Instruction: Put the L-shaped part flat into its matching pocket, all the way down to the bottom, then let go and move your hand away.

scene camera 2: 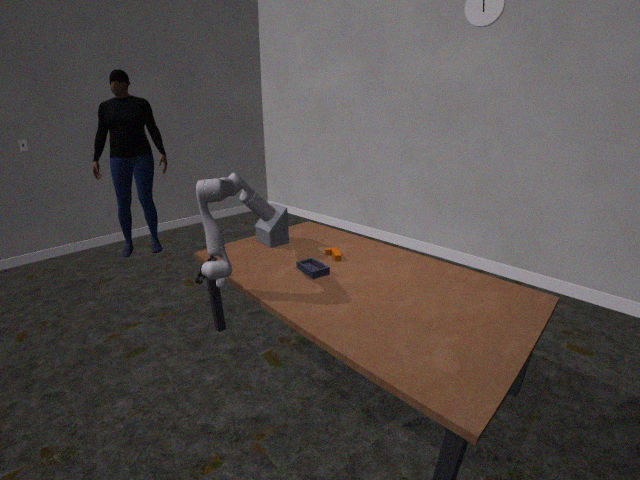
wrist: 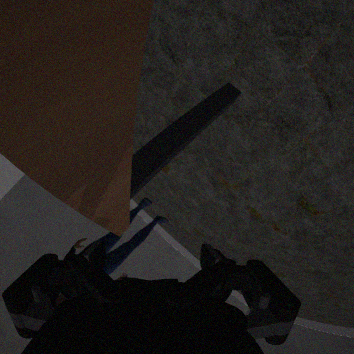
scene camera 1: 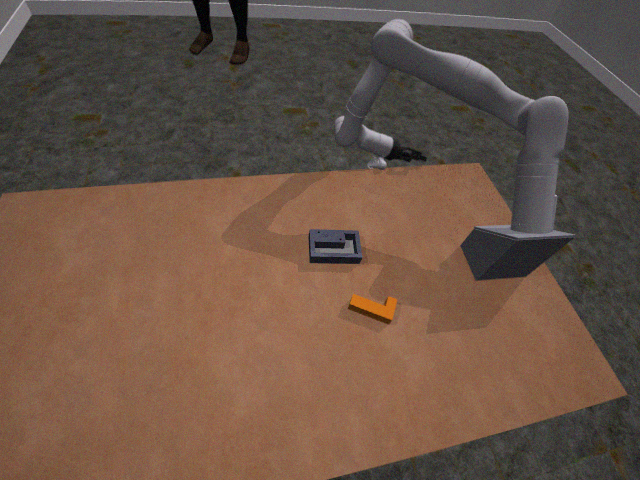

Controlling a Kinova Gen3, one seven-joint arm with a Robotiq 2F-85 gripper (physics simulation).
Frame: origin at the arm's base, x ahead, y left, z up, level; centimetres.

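Seen in the pictures: gripper, fingertip midpoint: (wrist: 152,253) (scene camera 1: 418,159); arm's base at its link origin: (scene camera 2: 269,215) (scene camera 1: 530,230).
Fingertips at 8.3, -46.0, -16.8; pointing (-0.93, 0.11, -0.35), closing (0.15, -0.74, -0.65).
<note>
Offsets run from my fingertips to a thing's middle, as dx, dy, dz. "pt": to the spot under its first point. Level surfaces: height alone.
The orange L-shaped part @[+34.8, +54.4, +2.7] (scene camera 1: 374,307) (scene camera 2: 333,252) lies flat on the brown table @[dz +1.2] (scene camera 1: 199,333) (scene camera 2: 413,324), a little in front of and to the right of the dark blue pocket block @[+40.8, +36.2, +3.1] (scene camera 1: 335,246) (scene camera 2: 312,268). The block's L-shaped pocket is empty. My gripper (scene camera 1: 419,155) (scene camera 2: 197,277) is open and empty. It hangs just beyond the table's far edge, at about table height, far from both the part and the block. In the wrist view the dark fingers (wrist: 151,298) fill the bottom, with the table's underside @[pt +14.2, +4.6, +0.0] (wrist: 63,105) above them; neither the part nor the block shows there.
The arm's grey base (scene camera 1: 509,252) (scene camera 2: 272,230) stands on the table's right side. A person (scene camera 2: 127,157) (scene camera 1: 220,29) stands on the floor beyond the table. A table leg (scene camera 2: 216,305) (wrist: 182,133) is close below the gripper.
</note>
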